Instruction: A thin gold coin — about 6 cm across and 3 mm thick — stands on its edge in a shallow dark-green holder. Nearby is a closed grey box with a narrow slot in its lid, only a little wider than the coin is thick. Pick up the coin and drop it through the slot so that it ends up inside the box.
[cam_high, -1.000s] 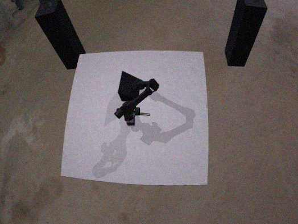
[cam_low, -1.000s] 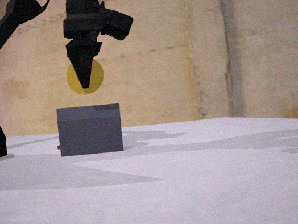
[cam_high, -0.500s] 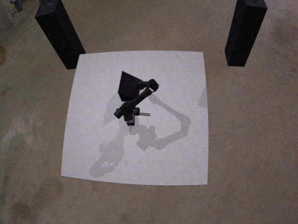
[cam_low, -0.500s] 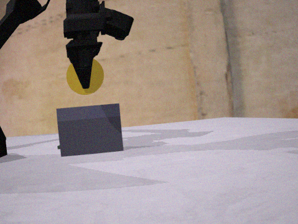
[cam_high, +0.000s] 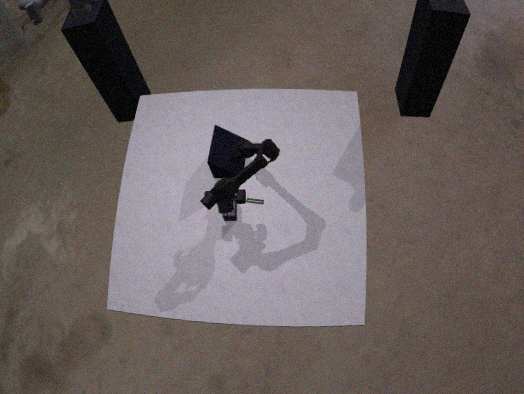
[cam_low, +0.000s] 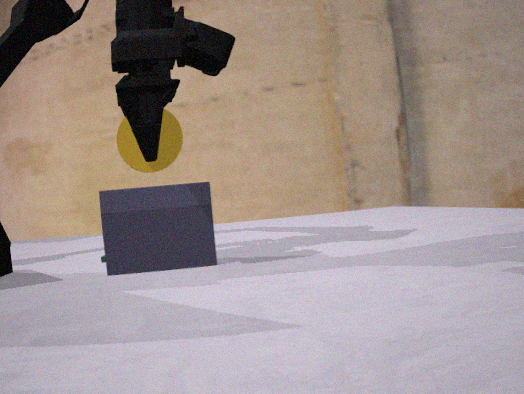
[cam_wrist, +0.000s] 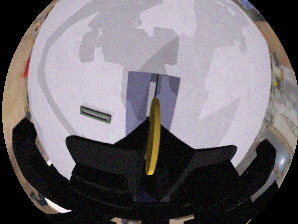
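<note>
The gold coin lies 20 mm above my gripper tip.
</note>
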